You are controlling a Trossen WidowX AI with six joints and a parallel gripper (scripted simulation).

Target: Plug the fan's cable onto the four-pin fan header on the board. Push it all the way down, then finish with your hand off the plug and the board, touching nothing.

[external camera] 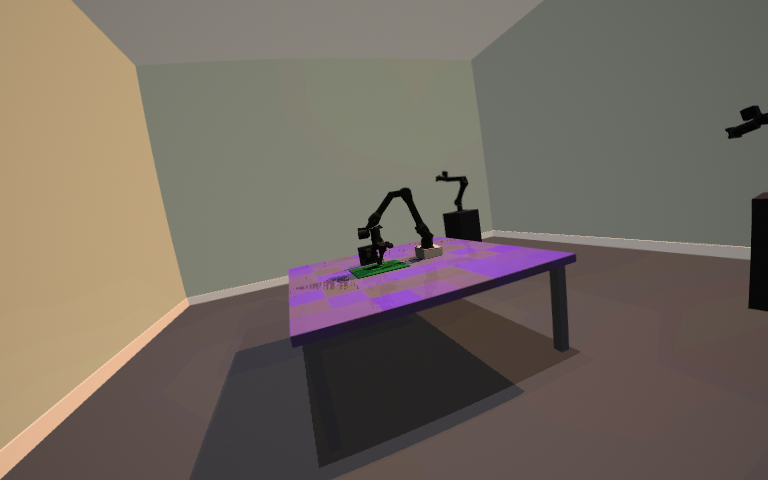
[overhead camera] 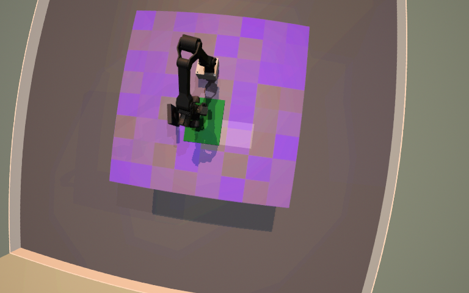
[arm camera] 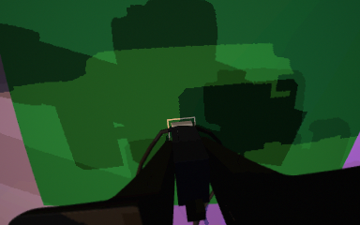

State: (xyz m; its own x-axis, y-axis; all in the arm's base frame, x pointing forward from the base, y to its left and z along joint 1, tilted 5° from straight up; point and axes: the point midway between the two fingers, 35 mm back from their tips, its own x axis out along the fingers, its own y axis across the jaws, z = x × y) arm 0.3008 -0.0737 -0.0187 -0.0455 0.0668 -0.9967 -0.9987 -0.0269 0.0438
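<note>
My gripper tip is now 1 cm to the left of the dark fan plug and 1 cm below it. Also, from my gripper tip: fan: 1 cm ahead, 14 cm to the right, 3 cm above; green board: 3 cm ahead, 4 cm to the left, 4 cm below; fan header: 1 cm to the right, 3 cm below.
</note>
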